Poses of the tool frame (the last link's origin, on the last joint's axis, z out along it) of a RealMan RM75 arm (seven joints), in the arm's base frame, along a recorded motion.
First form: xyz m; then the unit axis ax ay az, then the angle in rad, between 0 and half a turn.
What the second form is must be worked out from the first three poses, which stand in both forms.
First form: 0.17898, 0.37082, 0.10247, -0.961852, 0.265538, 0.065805, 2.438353
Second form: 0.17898, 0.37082, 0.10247, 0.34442, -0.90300, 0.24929, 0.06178
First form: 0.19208, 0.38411, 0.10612, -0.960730, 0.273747, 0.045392, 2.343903
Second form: 0.19208, 0.38411, 0.10612, 0.38835, -0.88532, 0.25226, 0.04183
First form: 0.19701, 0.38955, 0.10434, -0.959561, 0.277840, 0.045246, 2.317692
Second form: 0.19701, 0.38955, 0.10434, 0.40040, -0.87929, 0.25460, 0.04146
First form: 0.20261, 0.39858, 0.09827, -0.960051, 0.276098, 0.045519, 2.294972
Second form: 0.20261, 0.39858, 0.09827, 0.41078, -0.87531, 0.25173, 0.04150
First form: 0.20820, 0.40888, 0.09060, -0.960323, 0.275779, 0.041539, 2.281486
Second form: 0.20820, 0.40888, 0.09060, 0.41692, -0.87288, 0.25067, 0.03776
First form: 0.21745, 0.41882, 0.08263, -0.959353, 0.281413, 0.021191, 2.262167
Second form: 0.21745, 0.41882, 0.08263, 0.42568, -0.86809, 0.25464, 0.01918
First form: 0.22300, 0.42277, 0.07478, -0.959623, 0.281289, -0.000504, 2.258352
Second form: 0.22300, 0.42277, 0.07478, 0.42740, -0.86756, 0.25430, -0.00046
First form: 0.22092, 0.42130, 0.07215, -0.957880, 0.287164, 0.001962, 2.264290
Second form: 0.22092, 0.42130, 0.07215, 0.42472, -0.86719, 0.25998, 0.00178
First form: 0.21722, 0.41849, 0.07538, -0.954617, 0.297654, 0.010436, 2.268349
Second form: 0.21722, 0.41849, 0.07538, 0.42288, -0.86506, 0.26973, 0.00946
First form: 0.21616, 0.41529, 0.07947, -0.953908, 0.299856, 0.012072, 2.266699
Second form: 0.21616, 0.41529, 0.07947, 0.42363, -0.86408, 0.27162, 0.01094
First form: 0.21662, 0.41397, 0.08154, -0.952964, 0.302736, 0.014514, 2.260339
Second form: 0.21662, 0.41397, 0.08154, 0.42651, -0.86194, 0.27382, 0.01313
